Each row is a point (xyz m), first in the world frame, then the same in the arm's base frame.
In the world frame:
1: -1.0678 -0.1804 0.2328
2: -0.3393 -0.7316 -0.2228
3: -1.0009 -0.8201 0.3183
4: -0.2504 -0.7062 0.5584
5: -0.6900 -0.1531 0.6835
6: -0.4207 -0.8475 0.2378
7: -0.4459 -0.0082 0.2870
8: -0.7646 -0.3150 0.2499
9: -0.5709 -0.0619 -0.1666
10: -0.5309 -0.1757 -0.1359
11: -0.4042 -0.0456 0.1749
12: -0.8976 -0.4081 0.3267
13: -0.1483 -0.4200 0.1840
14: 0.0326 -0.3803 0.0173
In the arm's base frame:
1: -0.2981 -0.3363 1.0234
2: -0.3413 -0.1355 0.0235
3: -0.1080 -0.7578 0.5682
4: 0.3979 -0.2143 0.2809
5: 0.2589 -0.1502 0.9819
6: 0.0579 -0.3652 0.1654
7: -0.0202 0.1979 0.7852
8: -0.1418 -0.2277 0.7512
9: -0.4739 0.1662 0.6533
10: -0.4147 0.1073 0.5610
11: -0.0997 0.2226 0.6916
12: -0.1137 -0.3993 0.7961
13: 0.0623 0.1320 0.2777
14: -0.0205 0.3168 0.1325

